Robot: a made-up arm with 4 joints.
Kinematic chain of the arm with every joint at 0, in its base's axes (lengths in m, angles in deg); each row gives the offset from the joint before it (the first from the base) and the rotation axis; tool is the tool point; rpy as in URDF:
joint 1: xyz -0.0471 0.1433 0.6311 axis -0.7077 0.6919 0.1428
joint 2: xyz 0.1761 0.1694 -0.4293 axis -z
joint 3: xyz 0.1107 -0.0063 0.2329 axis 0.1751 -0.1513 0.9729
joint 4: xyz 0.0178 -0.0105 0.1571 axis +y
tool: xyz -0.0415 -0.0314 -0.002 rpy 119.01 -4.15 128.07
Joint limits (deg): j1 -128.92..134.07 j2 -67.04..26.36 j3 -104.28..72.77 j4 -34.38..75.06
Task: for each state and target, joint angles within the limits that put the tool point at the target. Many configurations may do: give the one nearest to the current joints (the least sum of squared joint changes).
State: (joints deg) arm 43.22 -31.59 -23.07 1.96
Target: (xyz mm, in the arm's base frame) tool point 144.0 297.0 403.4
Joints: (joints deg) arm 36.25 -42.17 -5.61 -3.51
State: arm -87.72 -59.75 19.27 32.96
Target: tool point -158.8 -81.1 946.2
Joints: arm -128.28 -67.04 65.87 55.47
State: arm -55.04 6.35 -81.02 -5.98
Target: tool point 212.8 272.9 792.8
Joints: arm -37.62 -5.62 -63.00 -6.88
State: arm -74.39 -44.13 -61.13 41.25
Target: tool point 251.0 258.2 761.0
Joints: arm -24.93 10.20 -92.62 51.91
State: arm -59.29 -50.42 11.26 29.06
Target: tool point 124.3 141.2 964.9
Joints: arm -73.87 -51.98 43.20 32.25
